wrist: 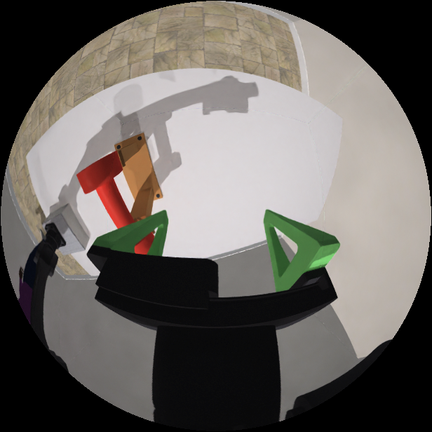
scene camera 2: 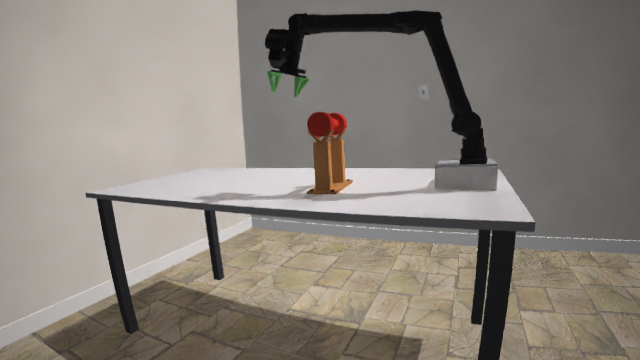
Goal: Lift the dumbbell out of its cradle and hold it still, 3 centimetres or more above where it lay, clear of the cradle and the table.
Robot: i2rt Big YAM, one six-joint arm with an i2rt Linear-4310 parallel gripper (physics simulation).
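Places are measured from the arm's base along level axes (x ahead, y left, z up), in centimetres.
Pixels of known places: gripper, fingertip midpoint: (scene camera 2: 284, 94); arm's base at its link origin: (scene camera 2: 474, 162).
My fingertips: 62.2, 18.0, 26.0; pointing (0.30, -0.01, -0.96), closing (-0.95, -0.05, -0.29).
Note:
For each thing: its middle in the pictures, then the offset to it from my fingertips, as dx, dy, dz. Level surfaces: height alone.
- red dumbbell at the middle of its body: (scene camera 2: 328, 124) -14.8, -4.5, -11.5
- orange cradle at the middle of its body: (scene camera 2: 330, 158) -14.8, -4.5, -23.8
- white table at its surface level: dz -34.0
The red dumbbell (scene camera 2: 320, 124) (wrist: 114, 200) lies level across the top of the orange cradle (scene camera 2: 323, 166) (wrist: 136, 172), which stands on the table with two tall posts on a flat base. My gripper (scene camera 2: 286, 93) (wrist: 215, 214) is open, with its two green fingers wide apart and nothing between them. In the scene view it hangs above and to the left of the dumbbell, apart from it. In the wrist view the dumbbell lies left of the space between the fingers, and the left finger hides part of its lower end.
The white table (scene camera 2: 240, 192) (wrist: 225, 165) carries the cradle. The grey base block (scene camera 2: 466, 176) (wrist: 72, 227) of the arm stands at the table's right end in the scene view. The arm reaches high over the table. Shadows of the arm and cradle fall on the table top.

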